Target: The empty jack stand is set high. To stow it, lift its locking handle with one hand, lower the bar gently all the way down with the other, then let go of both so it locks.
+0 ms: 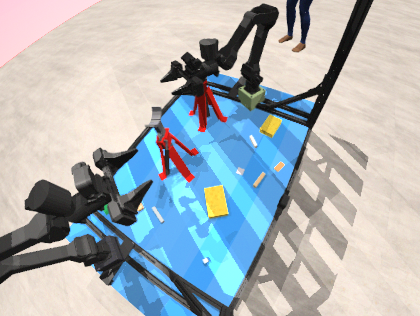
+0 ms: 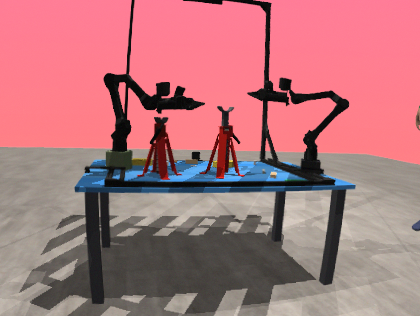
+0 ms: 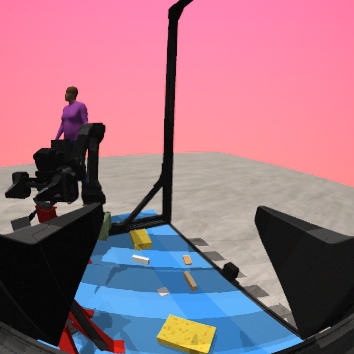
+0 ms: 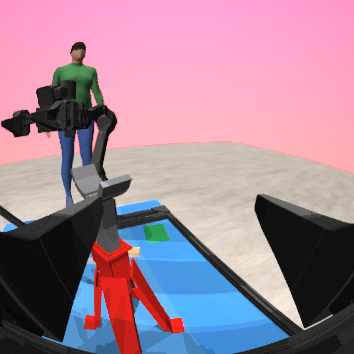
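The high-set red jack stand [image 1: 181, 163] [image 2: 223, 155] [image 4: 114, 270] stands upright, its grey bar [image 2: 225, 118] [image 4: 106, 225] raised and its forked saddle [image 1: 156, 116] [image 2: 225, 108] [image 4: 100, 182] empty. Its dark locking handle [image 1: 166, 156] [image 2: 236, 137] slopes down at the side. A second red stand [image 1: 202, 112] [image 2: 161, 152] has its saddle low. My left gripper [image 1: 143, 166] [image 2: 249, 93] [image 3: 181, 213] is open and empty, above the table and apart from the high stand. My right gripper [image 1: 168, 87] [image 2: 204, 104] [image 4: 180, 203] is open and empty, raised near the second stand and apart from the high stand's saddle.
Two yellow sponge-like blocks [image 1: 216, 201] [image 1: 271, 125] lie on the blue table [image 1: 250, 220]. Several small white and tan pieces lie scattered around them. A green patch [image 4: 156, 233] is near the left arm's base. Black rails and a tall black post [image 3: 170, 115] edge the table.
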